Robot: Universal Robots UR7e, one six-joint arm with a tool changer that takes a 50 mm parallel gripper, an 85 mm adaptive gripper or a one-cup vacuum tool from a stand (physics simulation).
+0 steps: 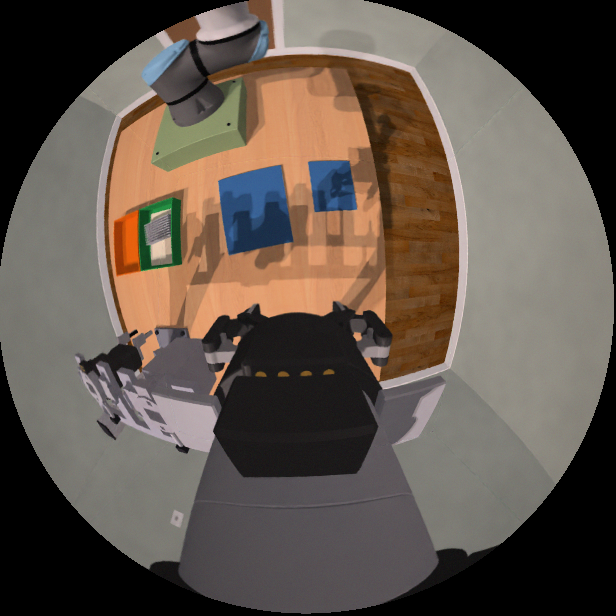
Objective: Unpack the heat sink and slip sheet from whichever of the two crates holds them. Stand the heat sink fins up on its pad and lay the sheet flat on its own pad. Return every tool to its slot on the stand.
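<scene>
The green crate (160,232) sits at the table's left side. In it lie the grey finned heat sink (158,225) and, beside it, the cream slip sheet (160,250). The orange crate (126,242) stands against its left side and looks empty. A large blue pad (255,208) and a smaller blue pad (332,185) lie mid-table, both bare. My adaptive gripper (295,324) is at the near table edge, high above the table and far from the crates. Its fingers are spread wide and hold nothing.
The grey tool stand (155,390), holding other tools, is at the near left, just beside my gripper. The arm's green base block (201,129) is at the far side. A darker wood strip (419,229) runs along the right edge of the table.
</scene>
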